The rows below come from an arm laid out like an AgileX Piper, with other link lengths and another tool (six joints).
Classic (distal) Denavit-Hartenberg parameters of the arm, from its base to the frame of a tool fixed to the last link. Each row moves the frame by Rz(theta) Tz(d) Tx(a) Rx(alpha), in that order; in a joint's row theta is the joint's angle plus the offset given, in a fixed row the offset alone. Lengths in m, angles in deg.
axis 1: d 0.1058  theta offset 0  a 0  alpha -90
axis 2: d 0  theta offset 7.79  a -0.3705  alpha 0
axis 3: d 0  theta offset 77.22  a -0.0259  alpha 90
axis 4: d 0.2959  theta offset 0  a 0  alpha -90
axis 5: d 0  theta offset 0  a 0  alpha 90
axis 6: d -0.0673  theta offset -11  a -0.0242  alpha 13.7
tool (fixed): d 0.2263  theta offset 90  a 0  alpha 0
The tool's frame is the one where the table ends.
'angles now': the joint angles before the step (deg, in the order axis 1, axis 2, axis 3, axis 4, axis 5, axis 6). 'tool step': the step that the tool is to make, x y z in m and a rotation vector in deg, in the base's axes. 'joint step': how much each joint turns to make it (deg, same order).
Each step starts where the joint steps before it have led.
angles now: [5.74, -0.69, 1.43, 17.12, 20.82, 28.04]
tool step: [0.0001, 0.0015, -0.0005, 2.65, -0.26, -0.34]
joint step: [-0.01, 0.01, 0.00, 1.70, -0.67, 0.94]
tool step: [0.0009, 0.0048, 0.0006, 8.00, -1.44, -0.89]
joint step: [0.02, -0.03, 0.01, 6.10, -2.60, 1.72]
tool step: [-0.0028, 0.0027, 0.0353, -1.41, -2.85, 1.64]
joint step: [0.01, 0.01, -5.34, 0.07, 3.16, -1.64]
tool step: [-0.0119, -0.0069, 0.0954, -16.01, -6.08, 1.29]
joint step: [-0.03, 3.23, -13.97, -9.08, 7.75, -7.23]
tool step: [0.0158, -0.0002, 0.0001, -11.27, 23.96, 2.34]
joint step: [0.04, 13.64, -8.46, -7.10, 20.36, -0.82]
